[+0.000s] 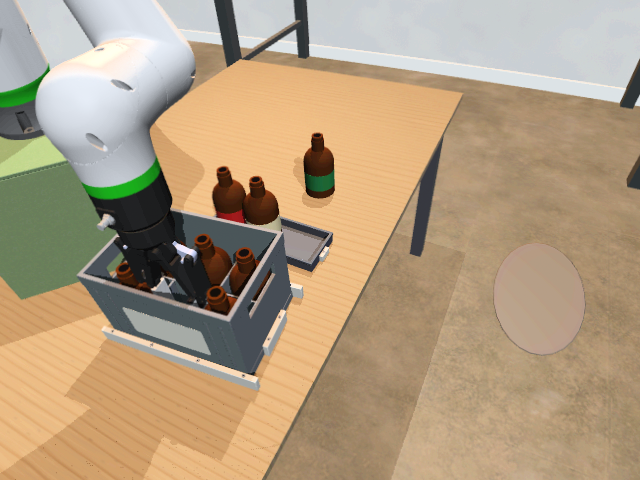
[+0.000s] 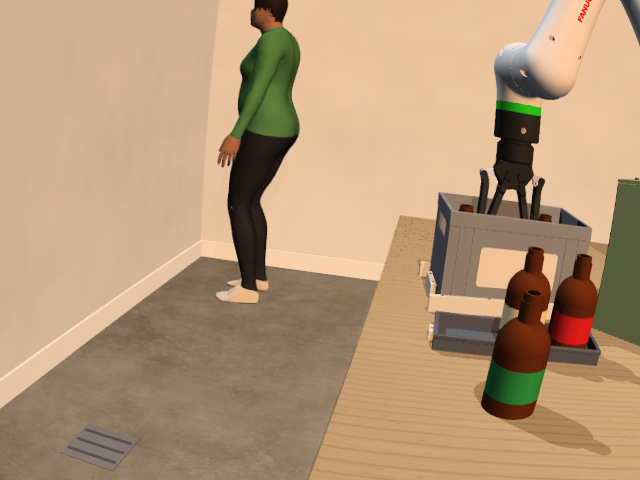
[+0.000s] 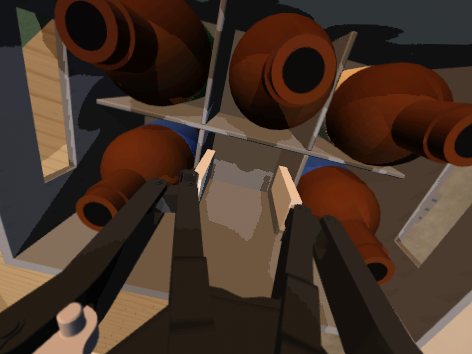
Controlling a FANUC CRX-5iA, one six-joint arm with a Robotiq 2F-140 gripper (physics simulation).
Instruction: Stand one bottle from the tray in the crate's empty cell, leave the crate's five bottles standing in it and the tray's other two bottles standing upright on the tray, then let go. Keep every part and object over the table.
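Frame: origin at the arm's base, x ahead, y left, z up, level; centimetres.
Seen in the pictures: gripper, fingertip midpoint: (image 3: 244,170); arm's base at its link origin: (image 1: 35,115).
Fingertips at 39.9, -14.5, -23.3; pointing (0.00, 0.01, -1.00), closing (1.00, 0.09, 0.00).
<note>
Pixels of each thing's top centre, then the offset from my fingertips to it, as dx, dy, dz.
- grey crate at its top centre: (image 3: 261,184) (image 1: 182,253) (image 2: 514,209) -0.3, +3.9, +10.9
- tray at its top centre: (image 2: 518,331) (image 1: 266,229) -0.1, +27.1, -4.0
- upright red-label bottle at its top centre: (image 2: 585,255) (image 1: 222,169) -8.9, +27.7, +9.4
- upright cream-label bottle at its top centre: (image 2: 536,248) (image 1: 255,179) -0.5, +27.1, +9.4
- green-label bottle at its top centre: (image 2: 534,292) (image 1: 317,135) +3.6, +47.4, +8.9
My gripper (image 1: 175,293) (image 2: 509,210) (image 3: 244,170) is partly open and empty, reaching down into the grey crate (image 1: 111,304) (image 2: 462,260) over its empty cell. Five brown bottles stand in the other cells: a left one (image 3: 145,155) and a right one (image 3: 345,195) beside the fingers, and three (image 3: 155,65) (image 3: 250,75) (image 3: 385,110) across the divider. The tray (image 1: 305,243) (image 2: 460,343) holds an upright red-label bottle (image 1: 229,198) (image 2: 571,325) and an upright cream-label bottle (image 1: 261,209) (image 2: 526,289). A green-label bottle (image 1: 319,173) (image 2: 516,379) stands upright on the table, off the tray.
White strips (image 1: 180,357) (image 2: 465,303) run along the crate's base. The table's edge (image 1: 351,316) lies near the crate and tray. A green block (image 1: 41,222) (image 2: 625,258) stands beside the crate. A person (image 2: 268,103) stands on the floor beyond the table.
</note>
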